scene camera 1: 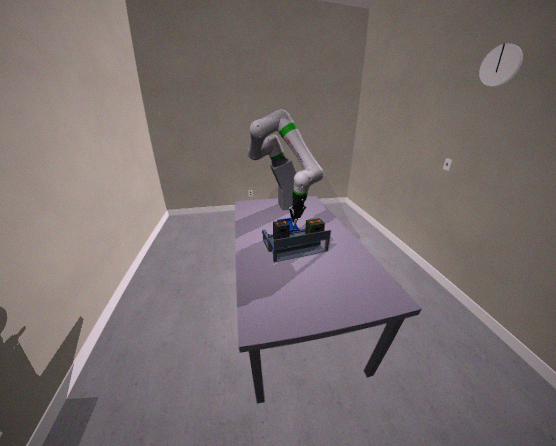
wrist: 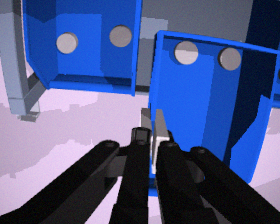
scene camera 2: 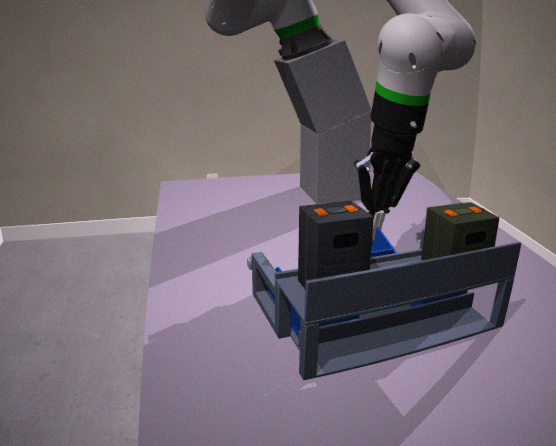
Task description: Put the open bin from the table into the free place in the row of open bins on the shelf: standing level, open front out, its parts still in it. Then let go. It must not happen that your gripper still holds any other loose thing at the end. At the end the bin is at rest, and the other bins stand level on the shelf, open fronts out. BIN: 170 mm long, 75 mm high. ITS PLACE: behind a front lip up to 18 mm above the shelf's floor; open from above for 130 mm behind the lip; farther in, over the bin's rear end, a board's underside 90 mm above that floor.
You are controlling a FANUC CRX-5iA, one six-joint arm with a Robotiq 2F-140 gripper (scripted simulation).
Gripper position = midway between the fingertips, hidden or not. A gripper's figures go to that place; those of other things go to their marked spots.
Labels:
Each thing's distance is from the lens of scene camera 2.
my gripper (scene camera 2: 371,236): 97 cm
black box (scene camera 2: 335,238): 68 cm
dark green box (scene camera 2: 451,229): 78 cm
The marked spots on the black box and the dark green box are 20 cm apart.

